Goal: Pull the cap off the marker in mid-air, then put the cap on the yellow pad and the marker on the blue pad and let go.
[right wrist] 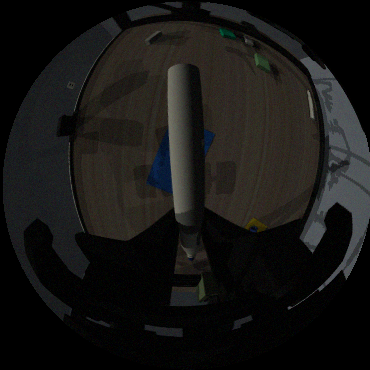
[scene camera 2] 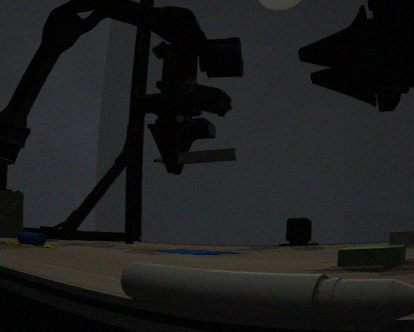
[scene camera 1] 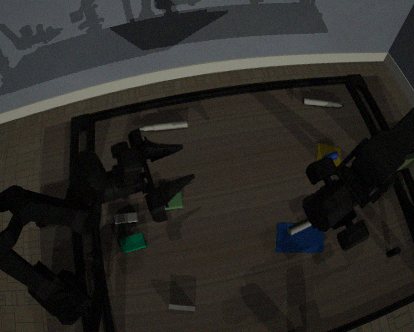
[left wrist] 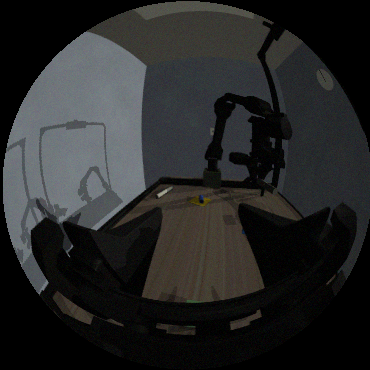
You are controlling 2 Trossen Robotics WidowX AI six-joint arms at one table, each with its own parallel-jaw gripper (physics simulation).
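Places are measured from the left arm's base along level axes (x left, y back, z up), in centimetres.
Where they show: left gripper, fingertip midpoint: (scene camera 2: 305, 67) (scene camera 1: 188, 160) (left wrist: 200, 210); right gripper, fingertip midpoint: (right wrist: 187, 211) (scene camera 2: 174, 173) (left wrist: 255, 186); left arm's base, link origin: (scene camera 1: 62, 297); right arm's base, link origin: (right wrist: 215, 297) (left wrist: 212, 169).
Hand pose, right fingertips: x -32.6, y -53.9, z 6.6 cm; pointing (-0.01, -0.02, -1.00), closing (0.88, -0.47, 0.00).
Things, the pixels of their top centre, and the offset from my right fingertips.
- blue cap, top centre: (scene camera 2: 31, 232) (right wrist: 252, 237) (scene camera 1: 331, 155) (left wrist: 201, 196) dx +6.7, dy -21.3, dz -10.1 cm
- yellow pad, top centre: (scene camera 2: 28, 244) (right wrist: 251, 232) (scene camera 1: 329, 156) (left wrist: 199, 200) dx +7.1, dy -21.6, dz -11.9 cm
- uncapped white marker, top centre: (right wrist: 189, 190) (scene camera 2: 193, 150) (scene camera 1: 318, 216) (left wrist: 262, 179) dx +1.5, dy +2.8, dz +3.4 cm
- blue pad, top centre: (scene camera 2: 194, 251) (right wrist: 178, 158) (scene camera 1: 300, 237) dx +0.7, dy +3.1, dz -11.9 cm
- teal block, top centre: (scene camera 1: 132, 242) dx +31.0, dy +30.9, dz -10.4 cm
- light green block, top centre: (scene camera 2: 373, 247) (scene camera 1: 169, 200) (right wrist: 262, 60) dx +31.5, dy +16.8, dz -10.4 cm
- grey block, top centre: (scene camera 1: 125, 217) dx +36.9, dy +27.6, dz -10.8 cm
- pale block, top centre: (scene camera 2: 407, 231) (scene camera 1: 181, 307) (right wrist: 152, 34) dx +11.4, dy +34.7, dz -9.8 cm
The blue cap (scene camera 1: 331, 156) (scene camera 2: 31, 238) (left wrist: 201, 198) (right wrist: 254, 228) lies on the yellow pad (scene camera 1: 322, 149) (left wrist: 194, 200) (right wrist: 256, 221). My right gripper (scene camera 2: 175, 167) (right wrist: 187, 211) is shut on the uncapped white marker (scene camera 1: 299, 228) (scene camera 2: 210, 155) (right wrist: 186, 145) near its tip end and holds it level, well above the table. In scene camera 1 and the right wrist view the marker overlaps the blue pad (scene camera 1: 305, 244) (scene camera 2: 197, 252) (right wrist: 162, 167); the right arm hides the fingertips in scene camera 1. My left gripper (scene camera 1: 188, 161) (left wrist: 200, 210) is open and empty, raised over the other end of the table.
Other white markers (scene camera 1: 164, 127) (scene camera 1: 322, 103) lie along the table's far edge in scene camera 1. A teal block (scene camera 1: 133, 242), a light green block (scene camera 1: 175, 201), a grey block (scene camera 1: 126, 218) and a pale block (scene camera 1: 182, 307) lie at the left and front. Black rails border the table.
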